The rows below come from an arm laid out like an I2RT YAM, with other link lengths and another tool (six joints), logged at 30 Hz.
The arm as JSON. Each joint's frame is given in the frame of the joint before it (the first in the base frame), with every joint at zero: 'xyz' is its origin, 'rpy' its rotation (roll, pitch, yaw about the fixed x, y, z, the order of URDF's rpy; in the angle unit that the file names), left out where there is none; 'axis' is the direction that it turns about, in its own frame. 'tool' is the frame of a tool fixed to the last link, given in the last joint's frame.
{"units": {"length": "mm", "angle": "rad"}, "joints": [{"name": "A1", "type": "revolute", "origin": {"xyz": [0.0, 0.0, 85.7]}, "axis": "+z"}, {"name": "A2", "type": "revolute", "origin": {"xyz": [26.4, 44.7, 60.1]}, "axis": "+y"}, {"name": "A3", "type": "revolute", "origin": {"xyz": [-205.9, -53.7, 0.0]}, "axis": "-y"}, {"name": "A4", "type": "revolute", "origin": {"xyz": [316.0, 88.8, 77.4]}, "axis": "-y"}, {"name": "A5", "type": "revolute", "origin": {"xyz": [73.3, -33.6, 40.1]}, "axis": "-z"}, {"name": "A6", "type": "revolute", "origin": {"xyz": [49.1, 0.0, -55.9]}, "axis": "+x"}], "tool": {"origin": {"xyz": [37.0, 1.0, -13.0], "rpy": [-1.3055, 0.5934, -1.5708]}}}
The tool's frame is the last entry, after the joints.
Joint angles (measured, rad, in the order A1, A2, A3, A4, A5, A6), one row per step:
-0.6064 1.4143 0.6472 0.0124 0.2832 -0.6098
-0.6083 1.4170 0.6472 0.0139 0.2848 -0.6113
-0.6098 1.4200 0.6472 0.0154 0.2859 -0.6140
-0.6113 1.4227 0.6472 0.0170 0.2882 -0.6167
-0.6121 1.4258 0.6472 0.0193 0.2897 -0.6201
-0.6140 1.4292 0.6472 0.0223 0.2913 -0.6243
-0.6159 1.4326 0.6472 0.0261 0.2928 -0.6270
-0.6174 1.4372 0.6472 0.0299 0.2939 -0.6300
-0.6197 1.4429 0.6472 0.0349 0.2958 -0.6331
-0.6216 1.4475 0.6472 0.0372 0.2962 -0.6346
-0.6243 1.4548 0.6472 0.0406 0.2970 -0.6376
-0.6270 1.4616 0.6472 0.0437 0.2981 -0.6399
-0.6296 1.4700 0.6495 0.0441 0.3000 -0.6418
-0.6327 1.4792 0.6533 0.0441 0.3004 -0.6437
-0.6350 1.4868 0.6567 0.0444 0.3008 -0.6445
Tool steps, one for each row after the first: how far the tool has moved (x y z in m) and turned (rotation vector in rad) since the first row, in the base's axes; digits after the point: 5 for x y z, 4 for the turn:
-0.00052 -0.00067 -0.00074 -0.0008 0.0026 -0.0021
-0.00096 -0.00118 -0.00159 -0.0017 0.0059 -0.0026
-0.00145 -0.00178 -0.00230 -0.0035 0.0094 -0.0040
-0.00171 -0.00215 -0.00309 -0.0053 0.0128 -0.0036
-0.00215 -0.00291 -0.00391 -0.0076 0.0164 -0.0039
-0.00250 -0.00370 -0.00467 -0.0098 0.0184 -0.0052
-0.00284 -0.00429 -0.00585 -0.0111 0.0214 -0.0055
-0.00335 -0.00519 -0.00727 -0.0130 0.0247 -0.0071
-0.00389 -0.00573 -0.00862 -0.0125 0.0277 -0.0083
-0.00472 -0.00648 -0.01077 -0.0118 0.0332 -0.0095
-0.00557 -0.00723 -0.01277 -0.0112 0.0381 -0.0114
-0.00631 -0.00809 -0.01472 -0.0096 0.0447 -0.0141
-0.00679 -0.00922 -0.01647 -0.0073 0.0505 -0.0161
-0.00705 -0.01013 -0.01780 -0.0055 0.0543 -0.0181

